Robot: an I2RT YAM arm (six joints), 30 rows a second.
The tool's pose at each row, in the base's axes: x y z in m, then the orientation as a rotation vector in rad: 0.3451 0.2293 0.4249 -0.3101 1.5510 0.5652; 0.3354 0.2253 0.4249 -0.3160 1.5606 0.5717; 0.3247 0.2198 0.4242 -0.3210 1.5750 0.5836; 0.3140 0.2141 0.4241 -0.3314 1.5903 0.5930; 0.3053 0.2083 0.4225 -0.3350 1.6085 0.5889; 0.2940 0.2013 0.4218 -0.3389 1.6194 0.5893; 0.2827 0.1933 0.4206 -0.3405 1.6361 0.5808; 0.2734 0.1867 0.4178 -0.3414 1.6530 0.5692; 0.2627 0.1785 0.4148 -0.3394 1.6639 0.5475; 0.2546 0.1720 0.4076 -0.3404 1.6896 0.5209; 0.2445 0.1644 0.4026 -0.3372 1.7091 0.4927; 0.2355 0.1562 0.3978 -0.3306 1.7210 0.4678; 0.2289 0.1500 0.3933 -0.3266 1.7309 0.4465; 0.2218 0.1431 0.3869 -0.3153 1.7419 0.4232; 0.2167 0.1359 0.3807 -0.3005 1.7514 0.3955
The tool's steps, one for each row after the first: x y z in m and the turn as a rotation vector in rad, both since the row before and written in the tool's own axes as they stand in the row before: 0.0001 0.0017 -0.0103 -0.0062 0.0108 0.0031; 0.0008 0.0010 -0.0120 -0.0084 0.0151 0.0083; 0.0004 0.0010 -0.0121 -0.0098 0.0175 0.0038; 0.0018 -0.0003 -0.0104 0.0033 0.0181 0.0002; 0.0013 0.0002 -0.0132 -0.0009 0.0114 0.0008; 0.0018 -0.0007 -0.0138 0.0071 0.0160 -0.0017; 0.0035 -0.0010 -0.0112 0.0095 0.0160 -0.0030; 0.0039 -0.0017 -0.0131 0.0169 0.0096 -0.0088; 0.0079 -0.0025 -0.0096 0.0202 0.0246 -0.0096; 0.0063 -0.0022 -0.0119 0.0227 0.0178 -0.0094; 0.0061 -0.0034 -0.0111 0.0215 0.0098 -0.0071; 0.0055 -0.0029 -0.0080 0.0174 0.0087 -0.0072; 0.0075 -0.0036 -0.0083 0.0228 0.0081 -0.0034; 0.0070 -0.0049 -0.0066 0.0275 0.0062 -0.0039
